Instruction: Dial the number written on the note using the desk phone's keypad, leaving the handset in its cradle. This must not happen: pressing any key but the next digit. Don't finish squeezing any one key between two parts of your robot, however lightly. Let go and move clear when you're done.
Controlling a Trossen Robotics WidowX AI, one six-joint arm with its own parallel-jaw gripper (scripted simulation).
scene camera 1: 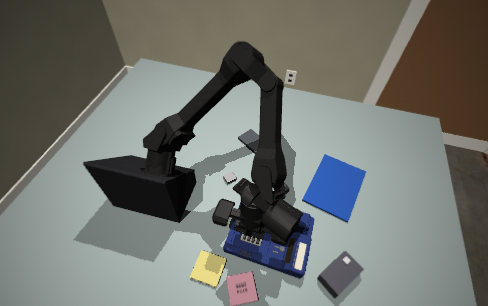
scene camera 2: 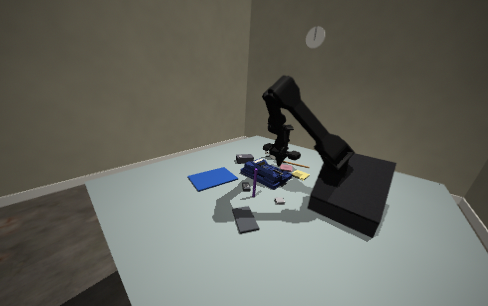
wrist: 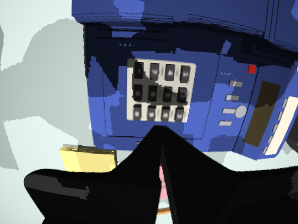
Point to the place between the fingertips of the gripper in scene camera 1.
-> At 250, 234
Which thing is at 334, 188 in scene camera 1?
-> A blue book.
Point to a dark blue desk phone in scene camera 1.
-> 291, 259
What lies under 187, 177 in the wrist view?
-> The gripper.
